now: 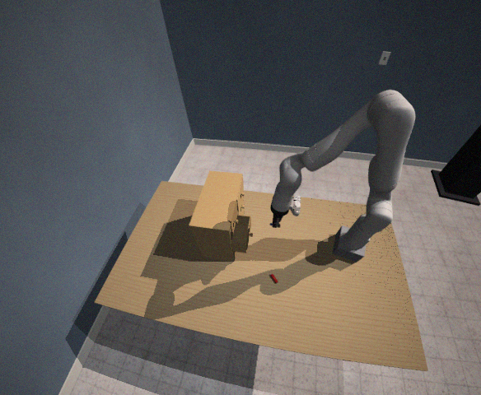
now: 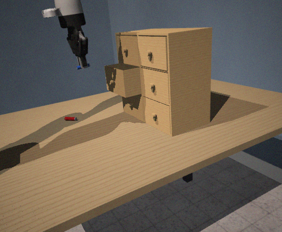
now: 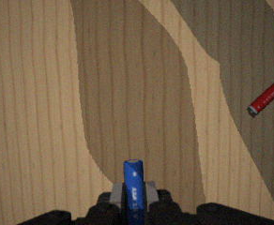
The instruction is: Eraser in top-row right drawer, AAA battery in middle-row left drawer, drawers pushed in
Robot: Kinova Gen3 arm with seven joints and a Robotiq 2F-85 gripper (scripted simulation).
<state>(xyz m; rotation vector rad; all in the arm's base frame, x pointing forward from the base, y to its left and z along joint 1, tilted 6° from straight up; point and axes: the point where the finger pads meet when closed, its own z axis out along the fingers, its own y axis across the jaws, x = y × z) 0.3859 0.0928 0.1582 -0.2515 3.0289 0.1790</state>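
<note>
The AAA battery is 1 cm below my hand. Round my hand: dark red battery 6 cm behind, 16 cm to the left, 24 cm below; white eraser 28 cm ahead, 9 cm to the right, 2 cm below.
</note>
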